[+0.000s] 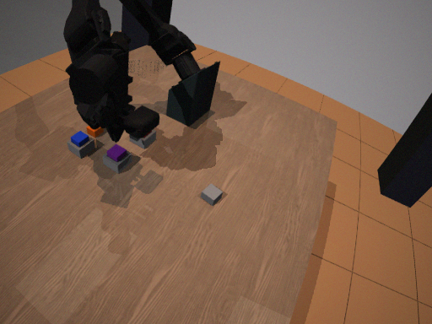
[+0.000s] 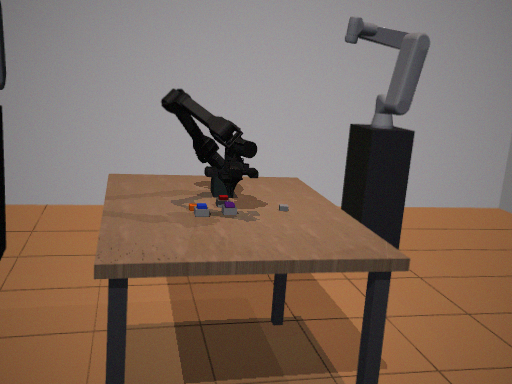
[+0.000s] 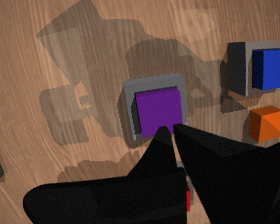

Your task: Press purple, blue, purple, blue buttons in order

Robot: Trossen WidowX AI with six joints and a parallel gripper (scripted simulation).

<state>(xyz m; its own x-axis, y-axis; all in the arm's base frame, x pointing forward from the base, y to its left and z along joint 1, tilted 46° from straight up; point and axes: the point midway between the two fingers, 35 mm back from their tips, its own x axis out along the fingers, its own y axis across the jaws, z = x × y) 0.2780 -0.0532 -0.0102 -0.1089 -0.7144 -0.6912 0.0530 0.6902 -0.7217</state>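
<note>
The purple button is 30 mm below my gripper tip. Round my gripper tip: red button 100 mm behind, 30 mm below; blue button 100 mm to the right, 30 mm below, 20 mm ahead; small orange block 120 mm to the right, 60 mm below, 50 mm behind.
</note>
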